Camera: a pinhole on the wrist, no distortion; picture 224 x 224 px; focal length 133.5 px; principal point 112.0 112.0 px. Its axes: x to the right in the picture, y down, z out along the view. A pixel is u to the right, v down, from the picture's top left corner.
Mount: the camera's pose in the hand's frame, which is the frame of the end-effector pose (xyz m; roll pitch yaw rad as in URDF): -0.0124 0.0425 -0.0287 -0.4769 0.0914 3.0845
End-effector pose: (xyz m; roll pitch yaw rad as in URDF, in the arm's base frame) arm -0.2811 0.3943 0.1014 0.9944 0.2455 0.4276
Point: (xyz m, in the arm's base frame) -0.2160 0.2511 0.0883
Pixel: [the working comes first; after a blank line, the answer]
In the camera's frame: -0.0373 0.0532 0.1973

87 148
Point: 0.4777 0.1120 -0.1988
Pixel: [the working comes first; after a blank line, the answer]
In the camera's frame: -0.7040 0.2280 0.5257

outside the picture
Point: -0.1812 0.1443 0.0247
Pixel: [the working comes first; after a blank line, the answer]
In the camera's frame: -0.0523 0.1289 0.3007

89 169
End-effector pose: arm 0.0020 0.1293 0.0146 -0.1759 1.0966 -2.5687
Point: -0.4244 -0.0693 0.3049
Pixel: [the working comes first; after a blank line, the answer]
In the camera's frame: -0.0293 -0.0747 0.5870

105 95
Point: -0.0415 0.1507 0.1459
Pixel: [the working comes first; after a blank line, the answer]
In the camera's frame: 0.0776 0.0410 0.1449

184 150
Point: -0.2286 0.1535 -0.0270
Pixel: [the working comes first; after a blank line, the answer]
In the camera's frame: -0.1561 0.1207 0.2077

12 190
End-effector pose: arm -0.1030 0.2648 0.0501 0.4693 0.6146 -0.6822
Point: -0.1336 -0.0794 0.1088
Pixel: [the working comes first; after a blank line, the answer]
In the camera's frame: -0.1759 0.0624 0.3536

46 136
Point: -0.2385 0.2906 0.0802
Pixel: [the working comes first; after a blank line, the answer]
In the camera's frame: 0.0951 0.1008 0.0819

outside the picture
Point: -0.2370 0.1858 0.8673
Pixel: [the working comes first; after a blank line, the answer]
In the camera's frame: 0.4463 -0.4008 0.5875

213 21
